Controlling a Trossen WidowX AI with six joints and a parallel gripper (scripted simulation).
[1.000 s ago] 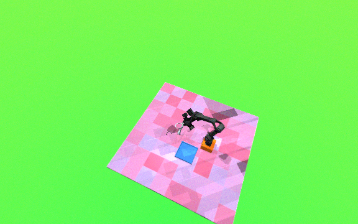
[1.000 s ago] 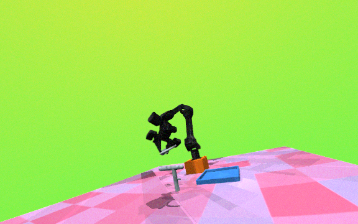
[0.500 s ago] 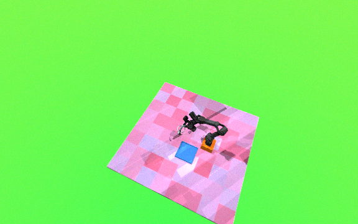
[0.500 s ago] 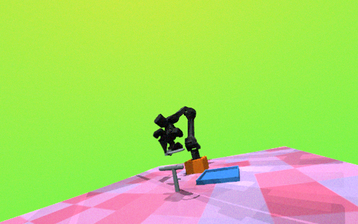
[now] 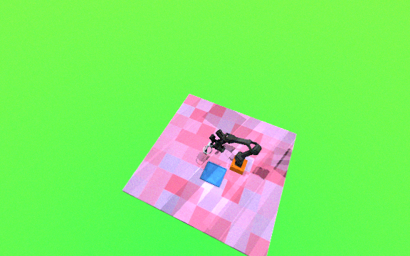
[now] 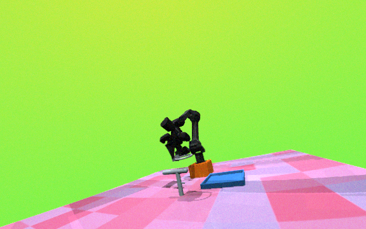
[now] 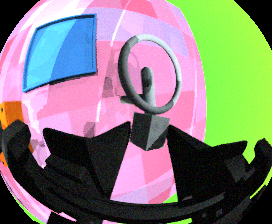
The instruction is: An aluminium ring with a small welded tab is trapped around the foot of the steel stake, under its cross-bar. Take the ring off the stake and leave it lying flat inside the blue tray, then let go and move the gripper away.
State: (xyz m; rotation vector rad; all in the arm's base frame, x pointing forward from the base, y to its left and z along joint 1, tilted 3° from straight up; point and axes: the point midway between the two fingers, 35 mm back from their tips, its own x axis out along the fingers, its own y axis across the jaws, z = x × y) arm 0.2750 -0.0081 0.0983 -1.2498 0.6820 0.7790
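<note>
Now: the aluminium ring 10 mm ahead of my gripper tip and 50 mm to the left of it. The rest, counted from my gripper tip: blue tray 130 mm behind, 180 mm to the left, 140 mm below.
</note>
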